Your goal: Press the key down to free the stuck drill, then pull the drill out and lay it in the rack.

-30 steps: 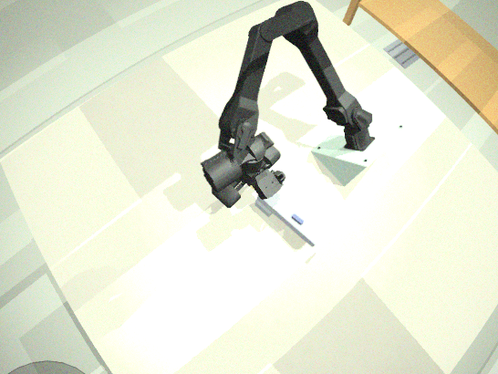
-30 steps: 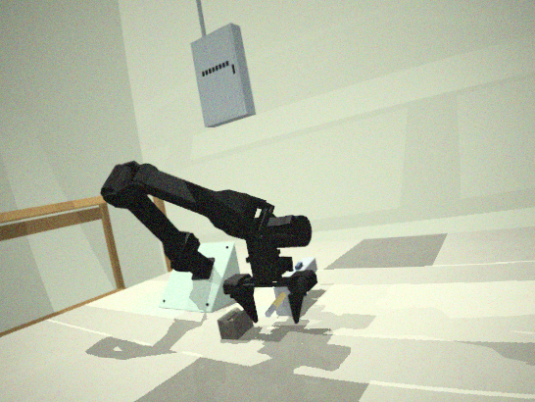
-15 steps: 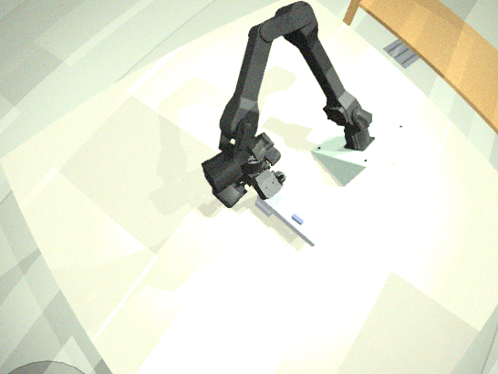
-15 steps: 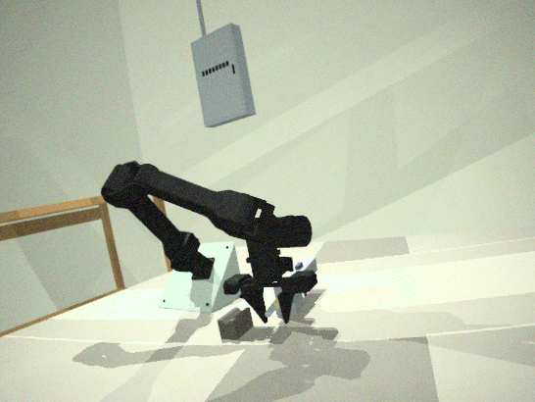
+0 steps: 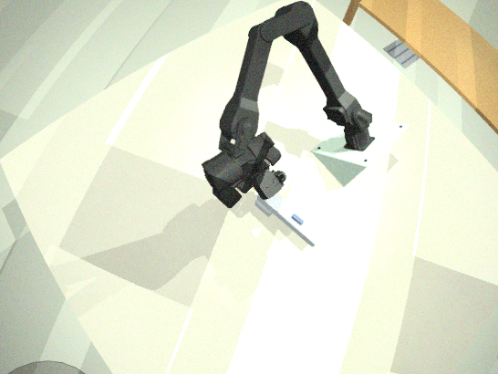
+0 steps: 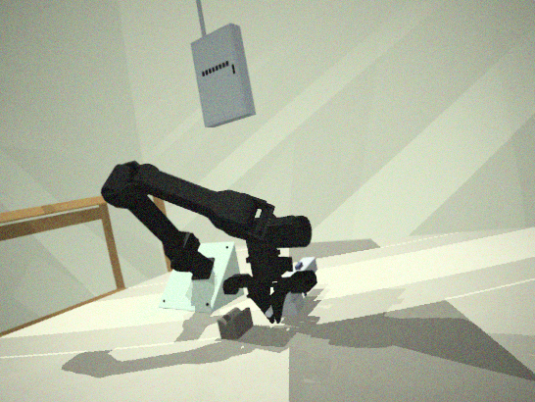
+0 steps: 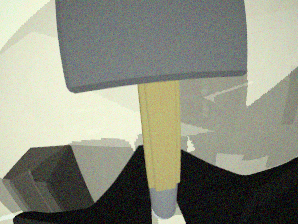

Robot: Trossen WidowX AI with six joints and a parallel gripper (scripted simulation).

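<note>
Right now my gripper tip is 7 cm past the dark grey rack, 3 cm to the left of it and 1 cm below it. The rest, counted from my gripper tip: housing block (1 cm behind, 14 cm to the left, 4 cm above); then key (1 cm behind, 16 cm to the left, 4 cm above).
</note>
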